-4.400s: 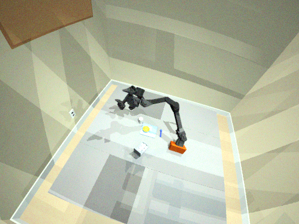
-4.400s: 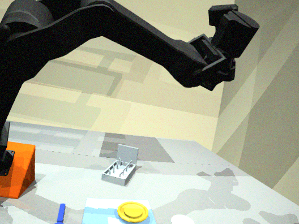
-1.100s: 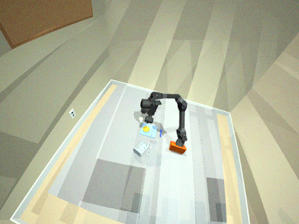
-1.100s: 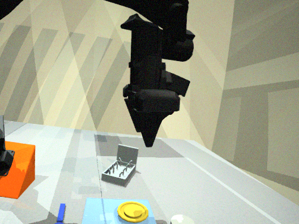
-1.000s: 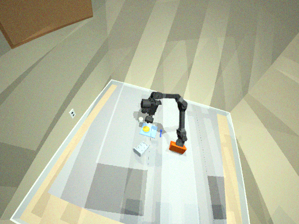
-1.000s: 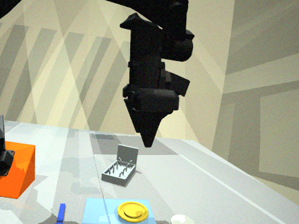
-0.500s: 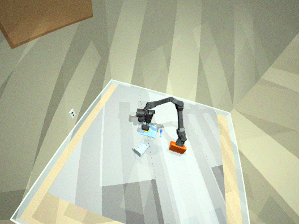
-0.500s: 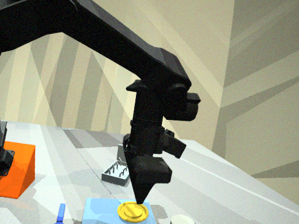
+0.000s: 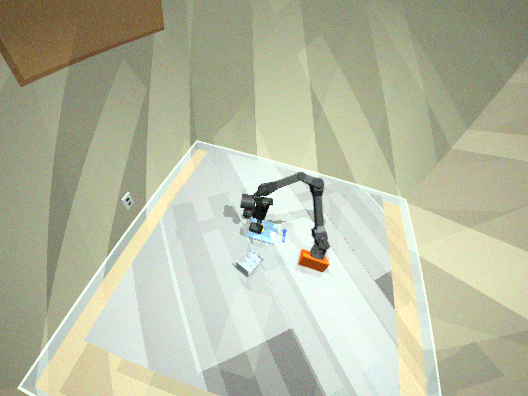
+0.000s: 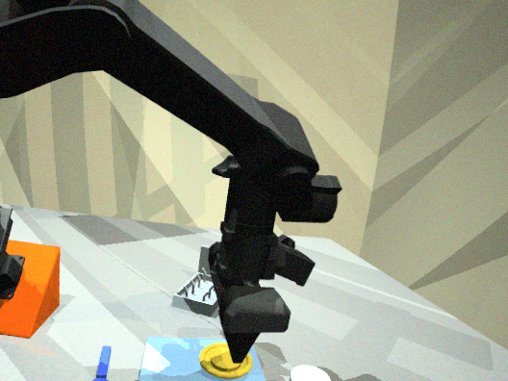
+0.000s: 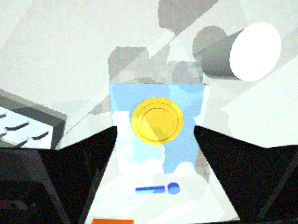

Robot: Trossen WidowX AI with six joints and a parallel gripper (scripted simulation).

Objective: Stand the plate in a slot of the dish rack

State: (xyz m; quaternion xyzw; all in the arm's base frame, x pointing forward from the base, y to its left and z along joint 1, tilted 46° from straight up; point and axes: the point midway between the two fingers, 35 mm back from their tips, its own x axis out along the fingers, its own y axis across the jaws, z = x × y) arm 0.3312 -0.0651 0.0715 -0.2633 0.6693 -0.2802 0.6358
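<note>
Now: gripper tip 3 cm above the yellow plate. The rest, counted from my gripper tip: blue spoon: 15 cm behind, 2 cm to the right, 4 cm below; white cup: 7 cm ahead, 8 cm to the right, 2 cm below; light blue mat: 3 cm behind, 1 cm to the right, 4 cm below.
</note>
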